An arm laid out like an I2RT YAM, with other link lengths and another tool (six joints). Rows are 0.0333 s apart.
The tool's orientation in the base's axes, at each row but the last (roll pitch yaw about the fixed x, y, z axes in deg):
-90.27 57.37 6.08
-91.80 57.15 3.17
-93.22 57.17 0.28
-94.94 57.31 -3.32
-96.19 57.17 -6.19
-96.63 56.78 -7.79
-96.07 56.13 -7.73
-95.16 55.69 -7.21
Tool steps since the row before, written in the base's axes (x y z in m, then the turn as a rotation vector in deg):
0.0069 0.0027 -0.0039 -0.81 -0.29 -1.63
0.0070 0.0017 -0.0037 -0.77 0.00 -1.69
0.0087 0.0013 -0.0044 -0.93 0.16 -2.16
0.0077 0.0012 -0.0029 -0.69 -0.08 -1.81
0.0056 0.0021 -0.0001 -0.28 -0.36 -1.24
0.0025 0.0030 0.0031 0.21 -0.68 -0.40
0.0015 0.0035 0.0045 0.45 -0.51 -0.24
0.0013 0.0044 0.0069 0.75 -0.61 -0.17
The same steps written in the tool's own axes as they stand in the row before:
0.0071 -0.0039 0.0019 0.92 1.58 -0.20
0.0070 -0.0040 0.0012 1.00 1.56 0.09
0.0084 -0.0050 0.0010 1.31 1.94 0.27
0.0066 -0.0050 0.0012 1.15 1.56 0.01
0.0030 -0.0047 0.0022 0.91 0.91 -0.29
-0.0015 -0.0038 0.0029 0.50 0.04 -0.64
-0.0032 -0.0037 0.0033 0.49 -0.24 -0.47
-0.0053 -0.0049 0.0041 0.60 -0.53 -0.56

